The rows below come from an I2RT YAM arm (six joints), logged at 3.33 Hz.
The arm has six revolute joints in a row. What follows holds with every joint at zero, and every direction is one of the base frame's. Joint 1 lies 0.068 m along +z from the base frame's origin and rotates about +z. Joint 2 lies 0.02 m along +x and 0.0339 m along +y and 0.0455 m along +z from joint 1 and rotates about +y. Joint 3 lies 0.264 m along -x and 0.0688 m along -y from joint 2 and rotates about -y. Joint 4 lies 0.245 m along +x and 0.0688 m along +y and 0.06 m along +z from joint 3 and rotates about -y. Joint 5 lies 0.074 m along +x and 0.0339 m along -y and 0.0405 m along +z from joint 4 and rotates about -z. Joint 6 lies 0.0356 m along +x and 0.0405 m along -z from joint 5 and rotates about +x. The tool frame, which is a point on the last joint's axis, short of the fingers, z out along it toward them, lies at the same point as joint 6; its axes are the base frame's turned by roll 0, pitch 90 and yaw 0 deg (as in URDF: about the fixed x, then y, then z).
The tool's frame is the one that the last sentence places.
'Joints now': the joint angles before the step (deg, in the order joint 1, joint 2, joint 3, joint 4, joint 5, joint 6). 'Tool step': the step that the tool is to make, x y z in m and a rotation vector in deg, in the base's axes. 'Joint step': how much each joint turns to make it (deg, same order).
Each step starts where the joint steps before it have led.
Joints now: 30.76, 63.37, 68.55, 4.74, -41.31, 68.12
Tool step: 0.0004, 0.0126, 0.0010, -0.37, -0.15, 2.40
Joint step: 2.46, 1.76, 1.33, 0.01, 0.00, -0.53
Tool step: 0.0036, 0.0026, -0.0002, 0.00, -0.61, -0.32
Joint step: 0.08, 0.87, 0.35, 0.68, 0.34, -0.53
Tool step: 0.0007, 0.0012, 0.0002, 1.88, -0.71, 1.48
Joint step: 0.01, 0.26, -0.98, 4.14, -1.21, 1.93
